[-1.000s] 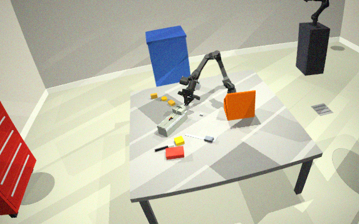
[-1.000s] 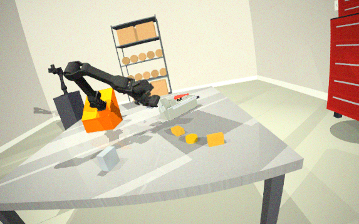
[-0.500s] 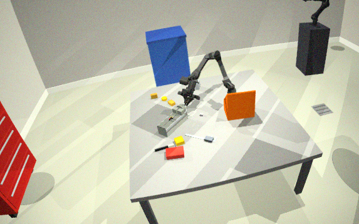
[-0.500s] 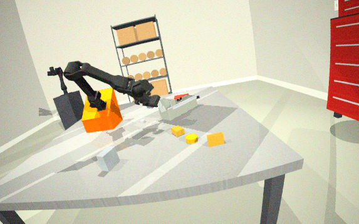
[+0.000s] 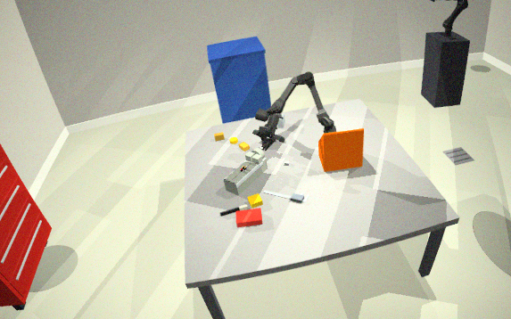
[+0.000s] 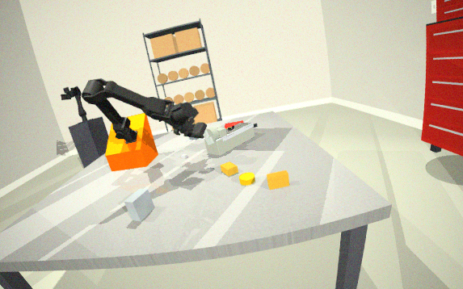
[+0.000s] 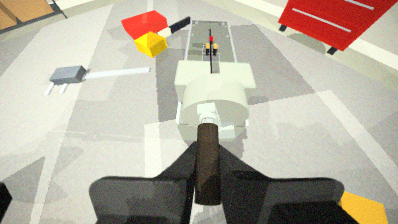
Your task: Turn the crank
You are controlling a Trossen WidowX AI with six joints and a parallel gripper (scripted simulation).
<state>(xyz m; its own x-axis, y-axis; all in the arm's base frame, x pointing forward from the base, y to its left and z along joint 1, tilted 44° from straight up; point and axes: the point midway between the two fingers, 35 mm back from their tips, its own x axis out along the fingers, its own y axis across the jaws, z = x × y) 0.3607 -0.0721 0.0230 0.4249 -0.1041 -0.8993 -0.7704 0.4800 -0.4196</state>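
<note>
The dark brown crank handle lies 10 mm behind my gripper tip, 10 mm to the right of it and 20 mm above it. Also, from my gripper tip: yellow block 80 mm ahead, 320 mm to the left, 80 mm below; then grey cube 140 mm behind, 410 mm to the right, 60 mm below; then red pointer 130 mm ahead, 140 mm to the left, 10 mm below.
</note>
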